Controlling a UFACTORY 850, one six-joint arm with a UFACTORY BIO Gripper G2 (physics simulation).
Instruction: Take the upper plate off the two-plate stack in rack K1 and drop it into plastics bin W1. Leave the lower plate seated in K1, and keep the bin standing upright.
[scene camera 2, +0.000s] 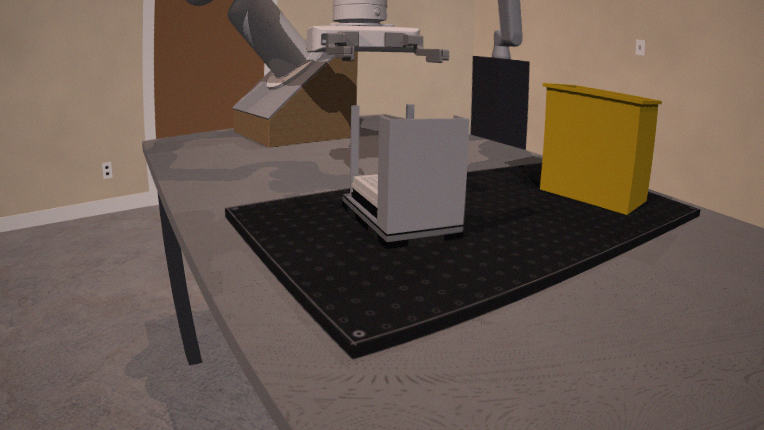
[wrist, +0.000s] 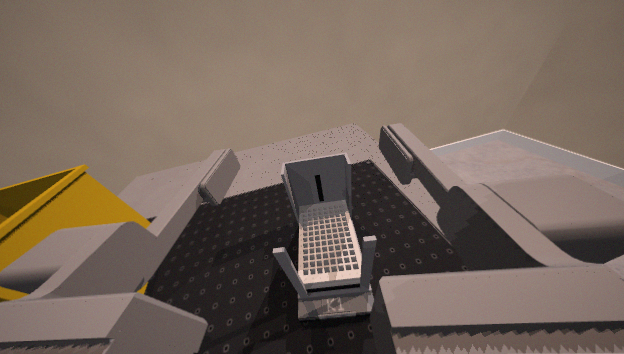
In view: my gripper (scene camera 2: 398, 54), a yellow plastics bin W1 (scene camera 2: 598, 148) and a pale gridded plate (wrist: 329, 256).
My gripper shows as well in the wrist view (wrist: 305, 147).
